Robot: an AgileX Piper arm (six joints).
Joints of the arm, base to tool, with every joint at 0 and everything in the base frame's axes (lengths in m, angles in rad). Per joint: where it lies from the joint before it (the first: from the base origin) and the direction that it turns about. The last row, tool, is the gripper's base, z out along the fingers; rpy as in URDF.
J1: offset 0 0 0.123 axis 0 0 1
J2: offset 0 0 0 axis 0 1 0
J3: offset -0.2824 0 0.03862 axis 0 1 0
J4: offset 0.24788 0 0.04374 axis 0.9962 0 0.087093
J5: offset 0 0 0 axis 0 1 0
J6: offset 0.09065 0 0.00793 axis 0.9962 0 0.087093
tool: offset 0 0 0 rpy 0 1.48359 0
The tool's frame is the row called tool.
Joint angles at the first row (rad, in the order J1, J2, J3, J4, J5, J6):
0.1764 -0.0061 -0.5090 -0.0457 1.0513 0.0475
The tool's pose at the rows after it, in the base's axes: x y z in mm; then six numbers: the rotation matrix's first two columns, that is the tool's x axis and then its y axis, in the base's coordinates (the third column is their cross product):
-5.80, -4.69, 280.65, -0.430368, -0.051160, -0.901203, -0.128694, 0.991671, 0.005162
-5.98, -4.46, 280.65, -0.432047, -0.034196, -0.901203, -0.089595, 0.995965, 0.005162
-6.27, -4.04, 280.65, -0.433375, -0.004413, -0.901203, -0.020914, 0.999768, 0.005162
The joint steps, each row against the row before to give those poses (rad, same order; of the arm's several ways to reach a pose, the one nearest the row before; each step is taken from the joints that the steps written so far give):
-0.0009 0.0000 0.0000 0.0000 0.0001 0.0000
-0.0393 0.0000 0.0000 0.0000 0.0000 0.0000
-0.0688 0.0000 0.0000 0.0000 -0.0001 0.0000

